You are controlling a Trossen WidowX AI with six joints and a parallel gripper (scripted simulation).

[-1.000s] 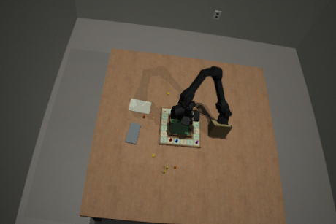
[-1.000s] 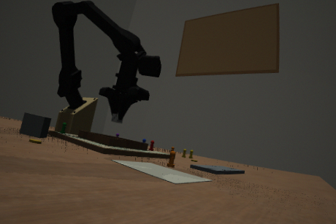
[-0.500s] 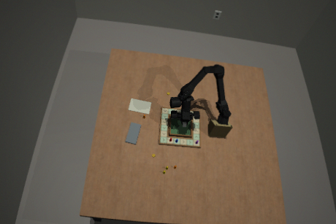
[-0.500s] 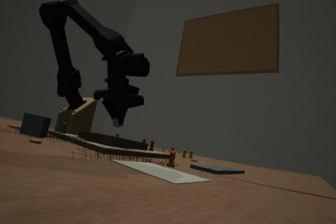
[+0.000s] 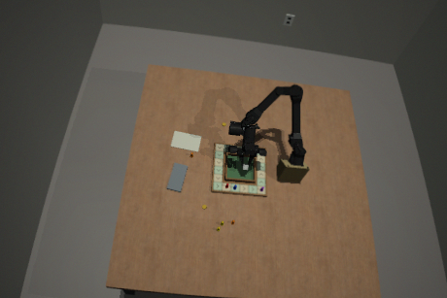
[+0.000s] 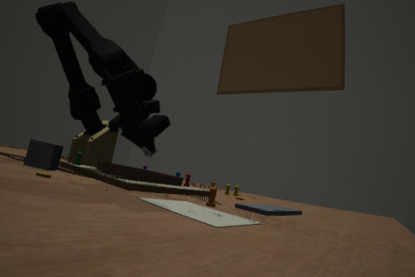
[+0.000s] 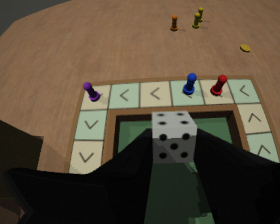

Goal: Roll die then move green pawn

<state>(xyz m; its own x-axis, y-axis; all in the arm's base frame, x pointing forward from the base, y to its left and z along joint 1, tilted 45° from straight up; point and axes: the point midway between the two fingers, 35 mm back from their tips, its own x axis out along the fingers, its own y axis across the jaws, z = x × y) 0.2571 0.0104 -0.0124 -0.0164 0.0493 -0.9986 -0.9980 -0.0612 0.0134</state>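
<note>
My gripper tip is right at the white die. From my gripper tip the other things lie so: green felt tray: 8 cm below, 3 cm to the right, 1 cm ahead; then red pawn: 9 cm to the left, 7 cm ahead, 6 cm below; then blue pawn: 9 cm to the left, 6 cm below, 3 cm ahead.
</note>
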